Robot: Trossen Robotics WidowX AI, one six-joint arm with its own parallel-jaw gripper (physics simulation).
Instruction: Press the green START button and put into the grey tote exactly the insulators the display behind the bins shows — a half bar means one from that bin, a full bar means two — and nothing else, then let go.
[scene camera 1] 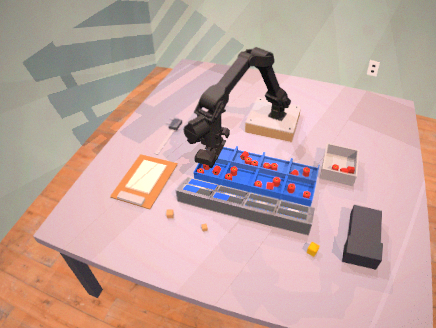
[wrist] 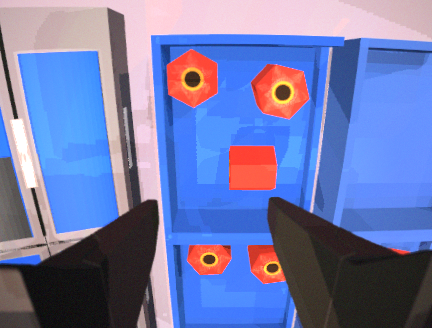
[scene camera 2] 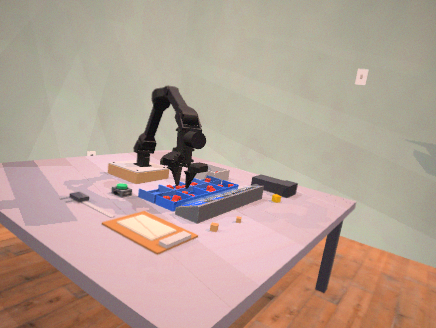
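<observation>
My gripper [scene camera 2: 183, 186] [wrist: 213, 208] is partly open and empty, low over the left end bin of the blue bins [scene camera 1: 245, 186] [scene camera 2: 155, 199] [wrist: 240, 237]. In the wrist view a red insulator [wrist: 252, 168] lies on its side beyond the fingertips; two upright insulators, one at left [wrist: 192, 79] and one at right [wrist: 283, 92], stand farther off. The grey display [scene camera 1: 245, 212] [scene camera 2: 225, 205] [wrist: 90, 30] shows a full and a half blue bar at its left end; its second panel has a half bar. The grey tote [scene camera 1: 337, 176] holds several red insulators [scene camera 1: 351, 170]. The green button [scene camera 2: 121, 186] stands left of the bins.
An orange clipboard [scene camera 1: 119, 186] [scene camera 2: 112, 226] lies left of the display. Small orange cubes [scene camera 1: 170, 213] [scene camera 1: 204, 227], a yellow cube [scene camera 1: 313, 249] [scene camera 2: 276, 198] and a dark block [scene camera 1: 364, 235] [scene camera 2: 275, 185] lie in front or right. A dark-headed tool [scene camera 1: 175, 124] [scene camera 2: 79, 197] lies at left.
</observation>
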